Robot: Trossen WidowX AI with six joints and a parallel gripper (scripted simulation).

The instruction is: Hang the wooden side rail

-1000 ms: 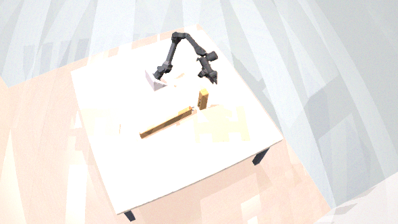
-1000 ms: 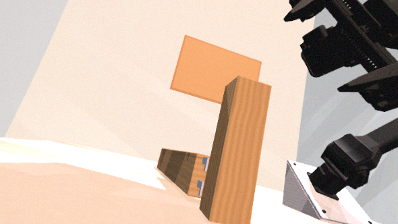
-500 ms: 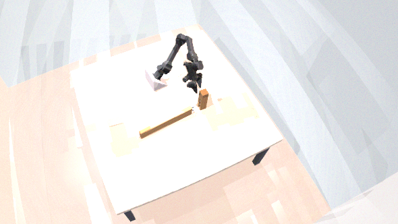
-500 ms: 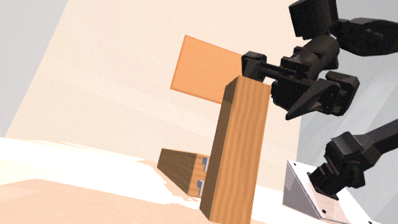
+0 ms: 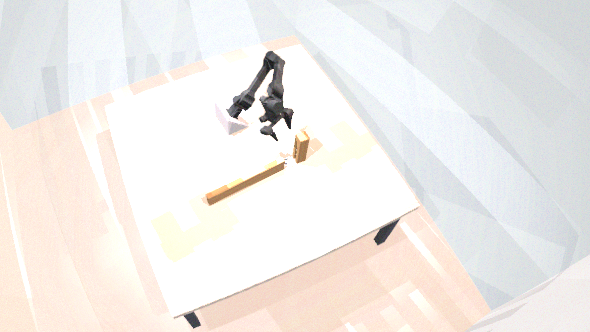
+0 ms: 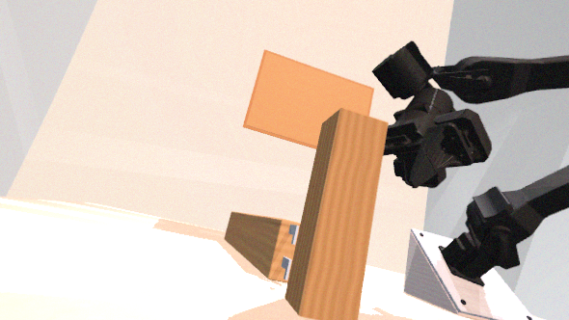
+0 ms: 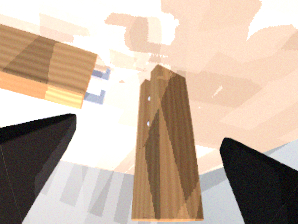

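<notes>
Right now the headboard post is 7 cm ahead of my gripper tip, 6 cm to the left of it and 4 cm below it.
</notes>
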